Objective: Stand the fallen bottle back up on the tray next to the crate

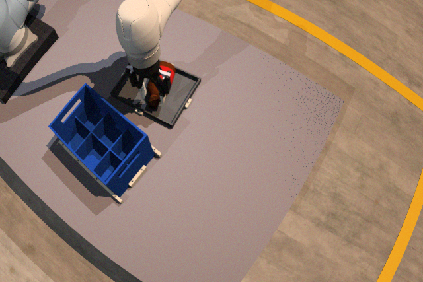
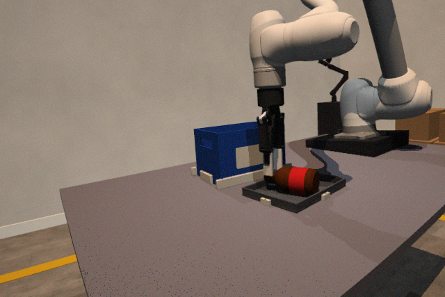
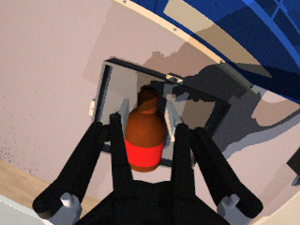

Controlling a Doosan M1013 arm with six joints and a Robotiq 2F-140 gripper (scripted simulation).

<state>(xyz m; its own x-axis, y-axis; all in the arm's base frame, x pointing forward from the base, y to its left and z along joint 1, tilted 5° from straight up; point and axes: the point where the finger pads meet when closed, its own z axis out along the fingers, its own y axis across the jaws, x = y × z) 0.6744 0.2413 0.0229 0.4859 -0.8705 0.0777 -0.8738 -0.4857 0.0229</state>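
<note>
The bottle is 50 mm below my hand, 40 mm to the left of it and 20 mm behind it. Round my hand: dark tray (80 mm below, 50 mm behind, 40 mm to the left); blue crate (220 mm to the right, 10 mm behind).
</note>
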